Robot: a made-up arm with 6 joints.
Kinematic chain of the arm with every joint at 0, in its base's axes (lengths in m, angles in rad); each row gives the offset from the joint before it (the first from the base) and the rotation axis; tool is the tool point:
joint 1: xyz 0 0 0.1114 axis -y
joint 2: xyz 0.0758 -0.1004 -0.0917 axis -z
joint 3: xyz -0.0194 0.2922 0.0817 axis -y
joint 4: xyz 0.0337 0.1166 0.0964 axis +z
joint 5: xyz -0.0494 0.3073 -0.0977 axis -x
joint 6: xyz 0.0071 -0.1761 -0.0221 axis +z
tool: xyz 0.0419 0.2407 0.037
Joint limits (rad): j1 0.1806..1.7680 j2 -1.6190..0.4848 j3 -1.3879..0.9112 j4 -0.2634..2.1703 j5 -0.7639..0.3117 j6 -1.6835..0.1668
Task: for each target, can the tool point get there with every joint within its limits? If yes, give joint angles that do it. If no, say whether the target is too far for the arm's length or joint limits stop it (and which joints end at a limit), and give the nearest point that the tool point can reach.
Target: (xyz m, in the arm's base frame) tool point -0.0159 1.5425 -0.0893
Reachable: no: too far | nearest point 0.0306 0.6827 0.0275 | short by 0.869 m
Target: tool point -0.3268 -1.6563 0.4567
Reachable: no: too far | nearest point -0.3249 -0.4729 0.1332 | short by 1.227 m
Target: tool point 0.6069 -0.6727 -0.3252
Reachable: no: joint limits stop it (at a limit: joint 1, joint 2, joint 6) | nearest point 0.3172 -0.3816 -0.2690 | short by 0.415 m
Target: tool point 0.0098 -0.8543 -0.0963
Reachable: no: joint limits stop it (at a limit: joint 2, joint 6) | nearest point 0.0128 -0.4799 -0.1590 | short by 0.380 m
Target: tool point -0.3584 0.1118 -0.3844
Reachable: yes | joints 0.9172 -1.2397 -0.0282 0.6442 -0.5607 -0.7802
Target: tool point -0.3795 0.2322 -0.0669
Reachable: yes | joints 0.7792 -0.3766 -0.4598 1.3768 0.1662 -0.0092
